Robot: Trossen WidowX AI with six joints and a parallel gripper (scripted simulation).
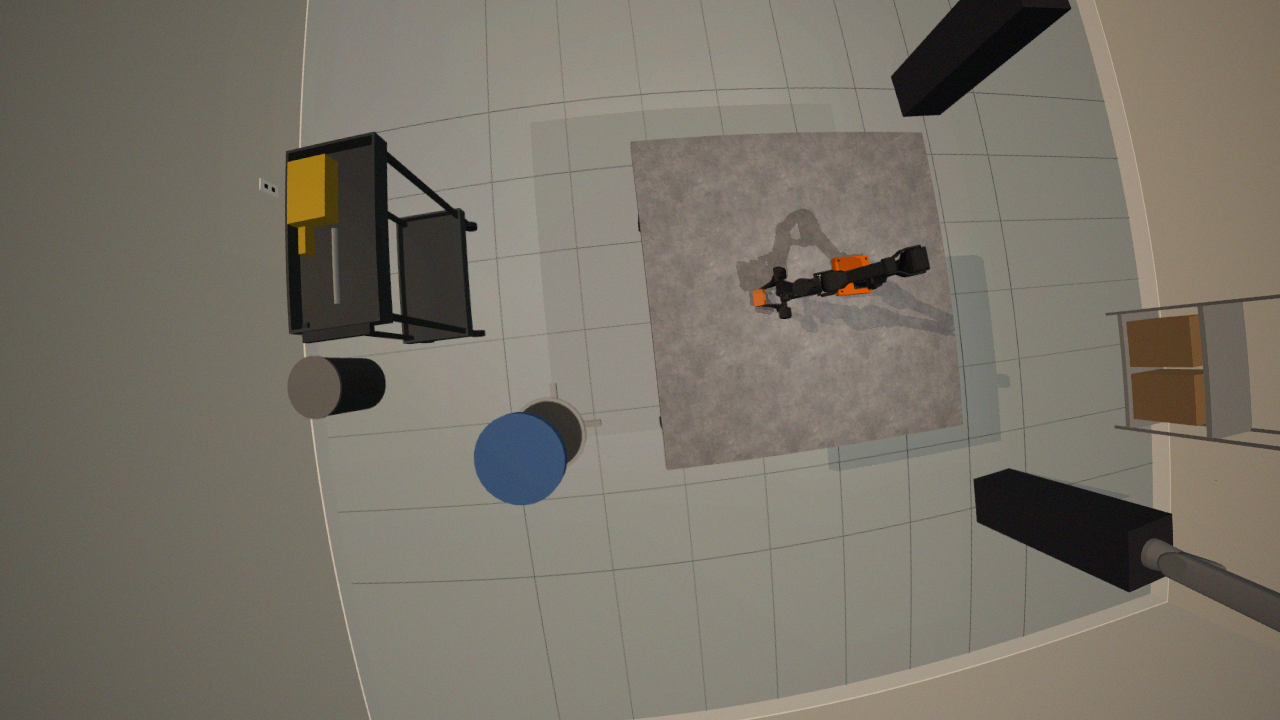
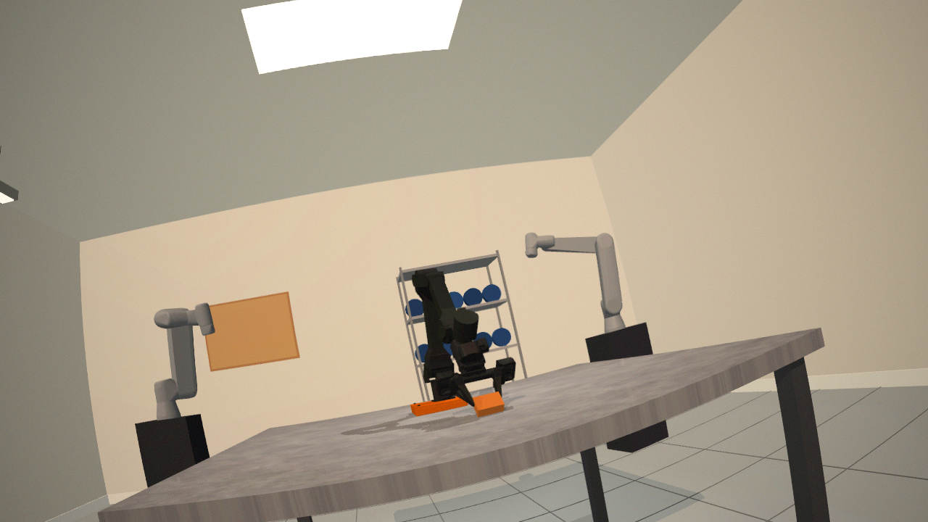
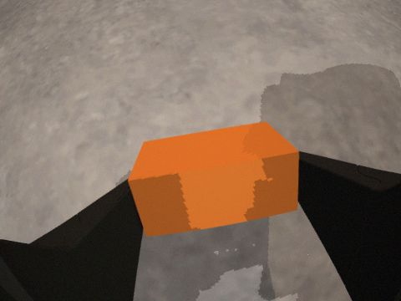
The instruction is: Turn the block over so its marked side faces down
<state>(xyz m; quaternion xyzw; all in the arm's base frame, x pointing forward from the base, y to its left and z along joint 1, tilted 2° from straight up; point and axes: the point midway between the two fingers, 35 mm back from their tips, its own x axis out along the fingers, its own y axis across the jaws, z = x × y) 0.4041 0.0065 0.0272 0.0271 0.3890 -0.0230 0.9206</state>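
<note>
Now: the orange block 10 mm below my gripper tip.
</note>
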